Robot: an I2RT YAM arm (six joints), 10 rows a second.
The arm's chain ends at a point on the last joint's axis. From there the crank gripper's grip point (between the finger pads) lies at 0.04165 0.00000 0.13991 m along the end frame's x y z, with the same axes.
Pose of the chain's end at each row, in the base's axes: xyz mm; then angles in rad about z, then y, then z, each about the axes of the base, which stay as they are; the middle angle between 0 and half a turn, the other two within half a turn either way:
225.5 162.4 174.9 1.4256 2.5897 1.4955
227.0 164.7 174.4 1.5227 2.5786 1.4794
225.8 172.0 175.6 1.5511 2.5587 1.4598
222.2 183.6 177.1 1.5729 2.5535 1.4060
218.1 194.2 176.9 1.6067 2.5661 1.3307
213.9 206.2 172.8 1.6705 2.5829 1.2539
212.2 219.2 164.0 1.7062 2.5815 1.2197
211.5 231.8 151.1 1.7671 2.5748 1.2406
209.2 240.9 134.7 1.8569 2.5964 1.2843
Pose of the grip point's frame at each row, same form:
189.5 233.5 52.6 1.4256 2.5897 1.4955
192.2 241.2 55.0 1.5227 2.5786 1.4794
192.9 252.5 58.3 1.5511 2.5587 1.4598
193.9 267.1 60.7 1.5729 2.5535 1.4060
196.1 279.3 60.3 1.6067 2.5661 1.3307
198.7 292.9 56.4 1.6705 2.5829 1.2539
200.7 307.7 48.5 1.7062 2.5815 1.2197
199.4 322.6 37.4 1.7671 2.5748 1.2406
194.2 331.4 21.2 1.8569 2.5964 1.2843

